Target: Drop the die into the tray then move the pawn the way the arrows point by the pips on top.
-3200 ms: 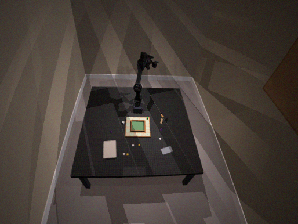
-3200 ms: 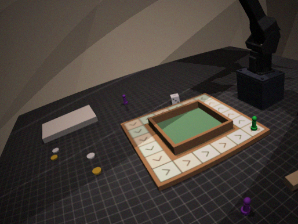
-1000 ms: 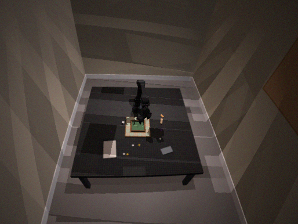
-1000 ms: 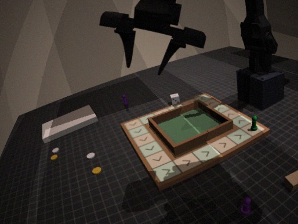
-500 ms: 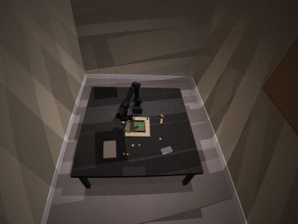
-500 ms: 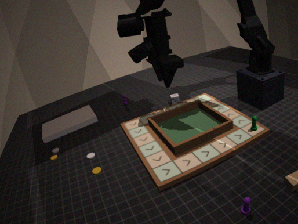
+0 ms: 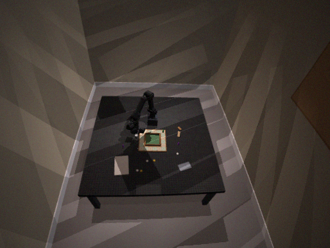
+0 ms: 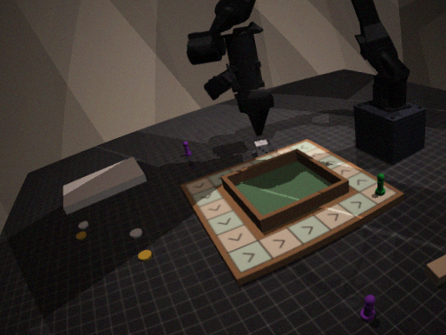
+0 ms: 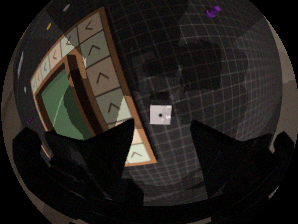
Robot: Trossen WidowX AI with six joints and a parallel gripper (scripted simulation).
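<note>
Now: the die 40 mm below my gripper tip. The rest, counted from my gripper tip: green pawn (100 mm behind, 280 mm to the left, 30 mm below); green-floored tray (20 mm ahead, 180 mm to the left, 50 mm below); pale flat block (360 mm ahead, 80 mm to the right, 40 mm below).
</note>
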